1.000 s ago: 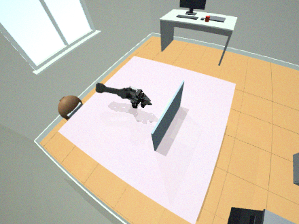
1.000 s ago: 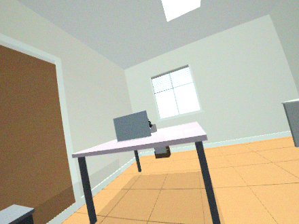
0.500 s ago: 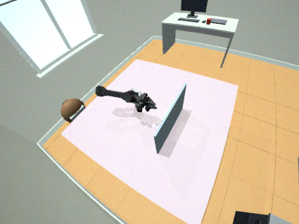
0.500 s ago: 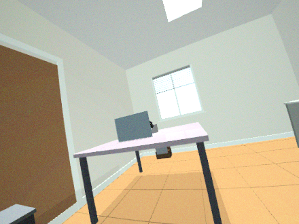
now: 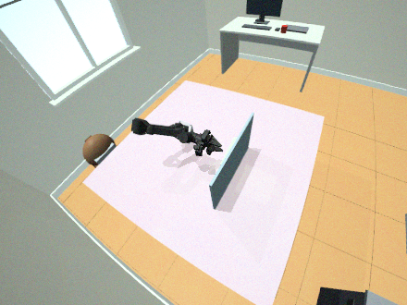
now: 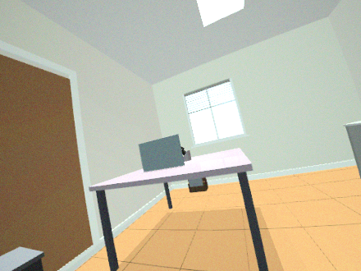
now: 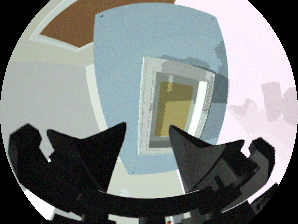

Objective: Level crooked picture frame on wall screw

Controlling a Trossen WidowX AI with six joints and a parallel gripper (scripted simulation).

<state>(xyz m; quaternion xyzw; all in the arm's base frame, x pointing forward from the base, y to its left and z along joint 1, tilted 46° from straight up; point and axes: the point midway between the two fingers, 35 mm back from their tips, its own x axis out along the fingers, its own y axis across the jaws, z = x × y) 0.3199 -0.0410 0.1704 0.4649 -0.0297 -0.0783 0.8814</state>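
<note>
My gripper tip is now 6 cm short of the picture frame and 5 cm above it. Also, from my gripper tip: grey-blue wall panel: 6 cm ahead, 2 cm to the right, 6 cm below.
</note>
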